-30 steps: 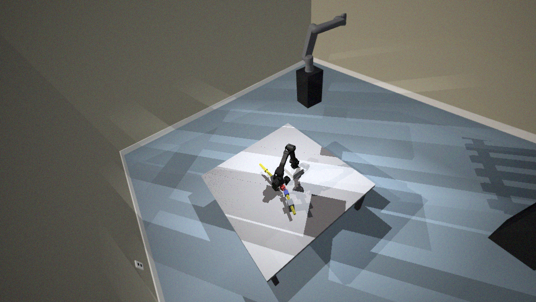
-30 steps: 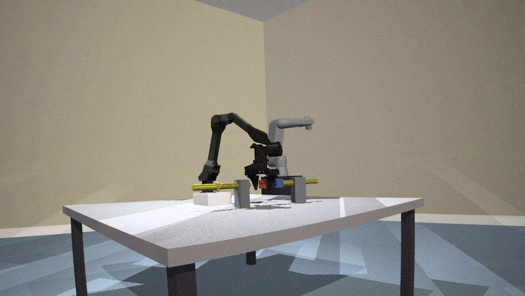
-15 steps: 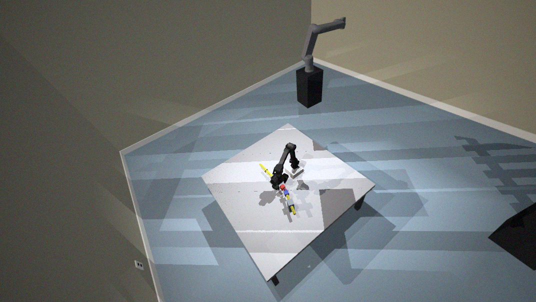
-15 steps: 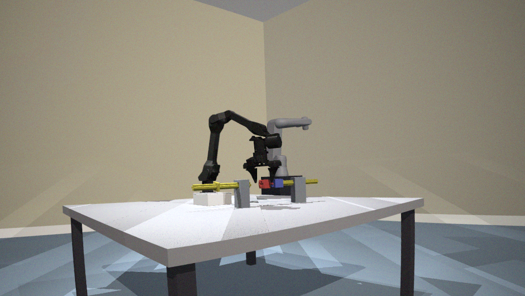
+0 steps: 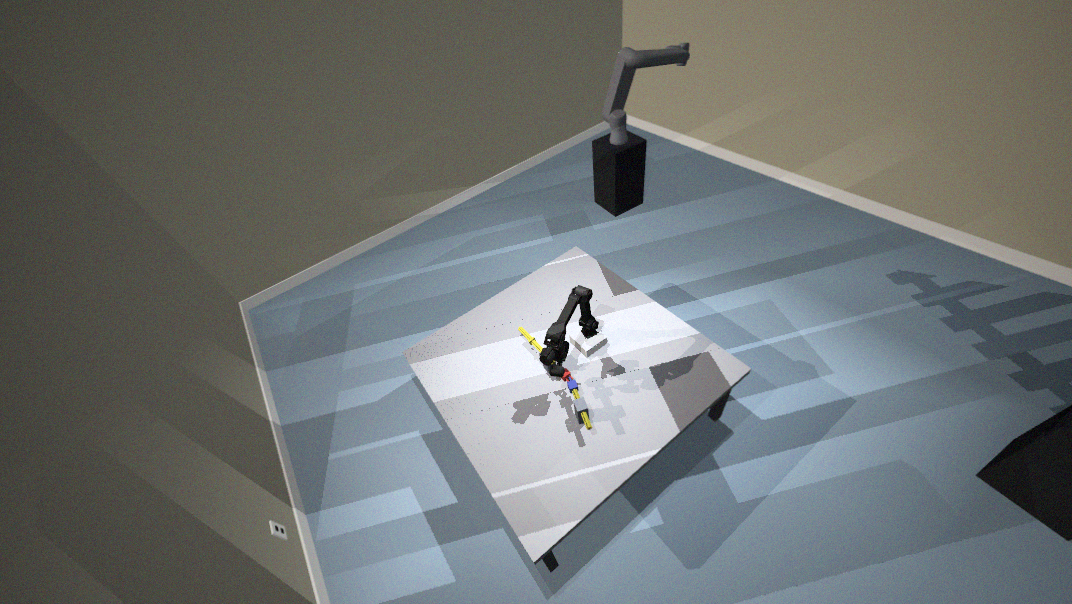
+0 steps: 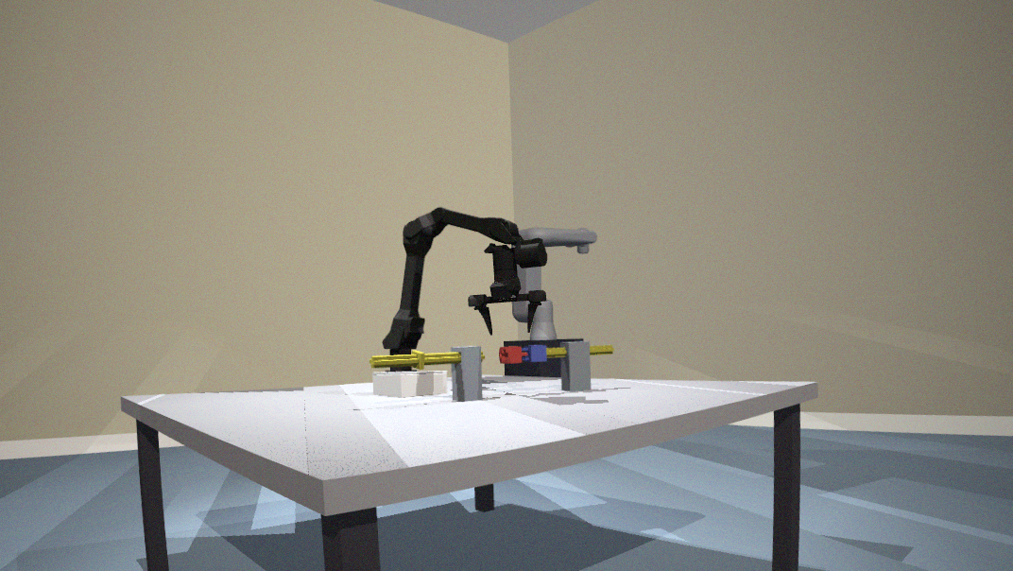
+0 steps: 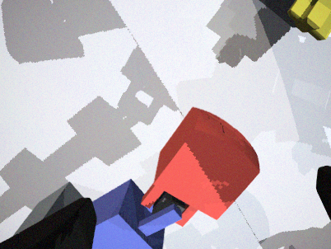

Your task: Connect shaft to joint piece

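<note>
Right now the red square joint piece is 50 mm below my gripper tip, 10 mm to the left of it and 10 mm behind it.
</note>
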